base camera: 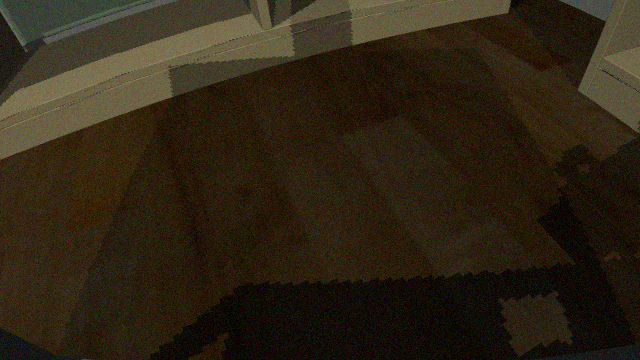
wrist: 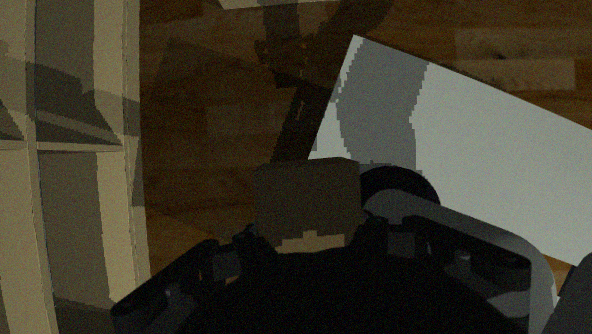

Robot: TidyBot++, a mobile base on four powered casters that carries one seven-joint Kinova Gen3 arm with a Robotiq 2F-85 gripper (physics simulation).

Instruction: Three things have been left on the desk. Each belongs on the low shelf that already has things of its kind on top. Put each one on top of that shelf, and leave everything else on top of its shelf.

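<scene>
My gripper is shut on a tan, box-shaped block, which sits between the fingertips at the lower middle of the wrist view. The block is mostly in shadow, with a lighter strip near its lower edge. A pale wooden shelf unit with a divider stands left of the gripper in the wrist view and along the top of the base camera view. The block is apart from it. The desk does not show in either view, and no things on top of a shelf can be made out.
Another pale wooden unit stands at the right edge of the base camera view. A bluish-green panel shows at the upper left. The robot's white base top is right of the gripper. Dark wooden floor lies before the shelf, with shadows across it.
</scene>
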